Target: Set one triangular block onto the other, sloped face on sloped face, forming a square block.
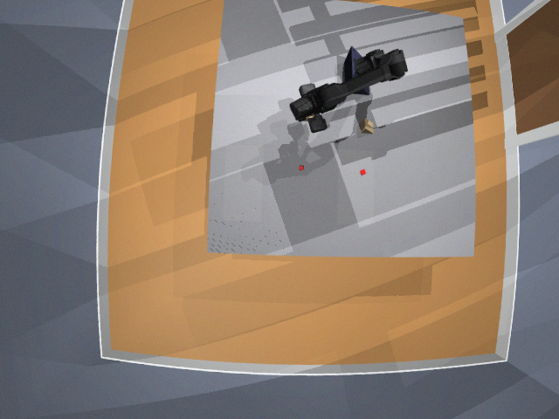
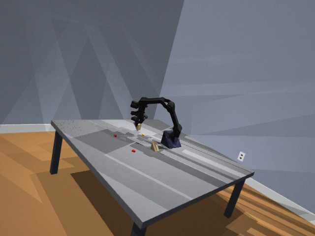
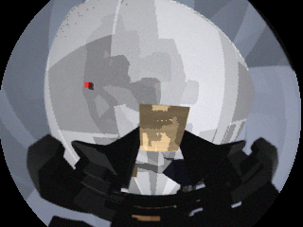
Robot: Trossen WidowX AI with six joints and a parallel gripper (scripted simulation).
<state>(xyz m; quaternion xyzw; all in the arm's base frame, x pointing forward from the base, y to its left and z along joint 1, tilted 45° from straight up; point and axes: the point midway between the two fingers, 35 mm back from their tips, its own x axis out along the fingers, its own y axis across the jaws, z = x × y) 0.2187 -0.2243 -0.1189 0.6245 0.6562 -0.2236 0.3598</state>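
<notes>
The small orange piece is 10 cm below my gripper tip and 10 cm behind it.
</notes>
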